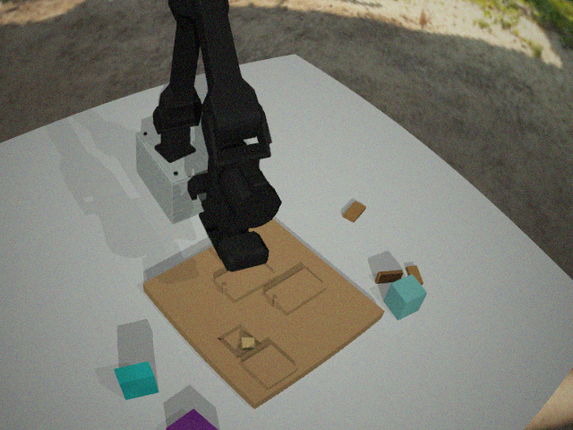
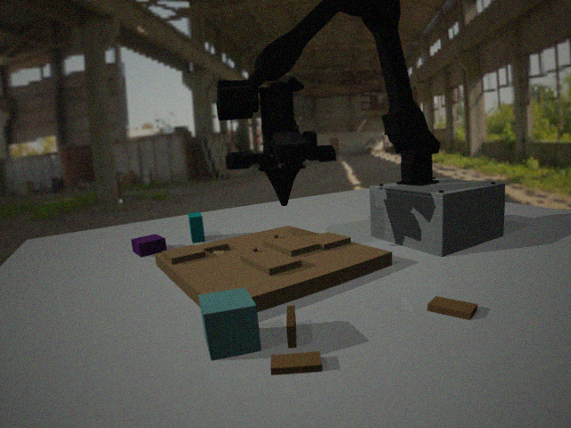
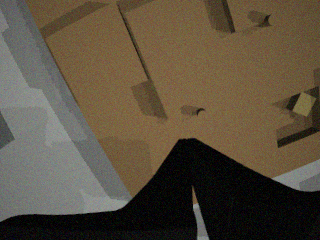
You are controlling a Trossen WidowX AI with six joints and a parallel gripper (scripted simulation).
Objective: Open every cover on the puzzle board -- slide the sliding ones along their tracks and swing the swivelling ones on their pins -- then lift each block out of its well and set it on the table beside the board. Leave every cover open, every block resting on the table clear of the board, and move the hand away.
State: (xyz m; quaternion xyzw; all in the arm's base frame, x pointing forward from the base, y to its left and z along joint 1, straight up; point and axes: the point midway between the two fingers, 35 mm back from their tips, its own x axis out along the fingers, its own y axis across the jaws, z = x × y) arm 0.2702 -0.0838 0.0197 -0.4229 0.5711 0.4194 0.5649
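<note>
My gripper tip is 7 cm short of the tan puzzle board, 7 cm above it and 1 cm to the right of it. Also, from my gripper tip: teal block: 24 cm to the right, 9 cm ahead, 6 cm below; then brown slab: 34 cm to the left, 9 cm below, 1 cm behind; then teal cube: 23 cm to the left, 22 cm ahead, 6 cm below.
</note>
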